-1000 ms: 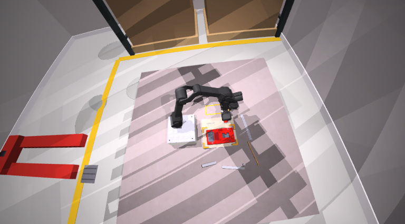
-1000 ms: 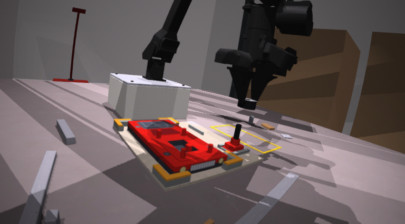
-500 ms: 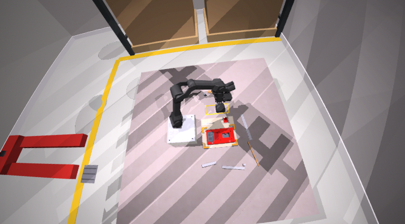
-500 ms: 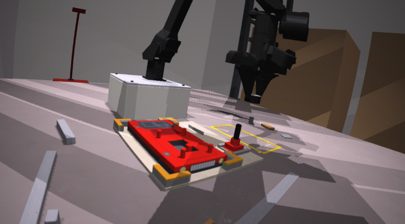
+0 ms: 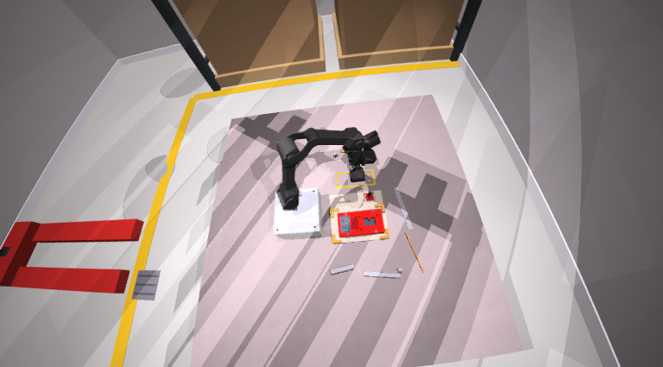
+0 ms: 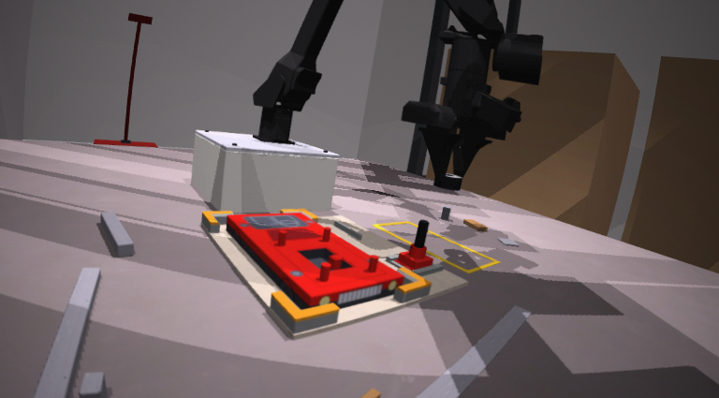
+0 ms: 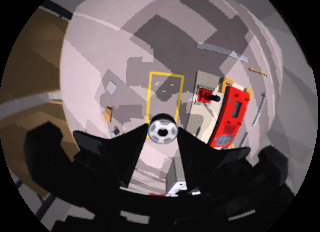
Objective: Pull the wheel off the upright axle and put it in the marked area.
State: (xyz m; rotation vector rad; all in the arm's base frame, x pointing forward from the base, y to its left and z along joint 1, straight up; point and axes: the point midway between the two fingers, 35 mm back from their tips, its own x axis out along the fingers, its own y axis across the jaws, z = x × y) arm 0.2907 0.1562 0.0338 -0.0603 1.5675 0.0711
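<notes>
Now: gripper tip 6 cm short of the dark upright axle, 10 cm to the left of it and 6 cm above it. Round my gripper tip: dark wheel right at my gripper tip.
</notes>
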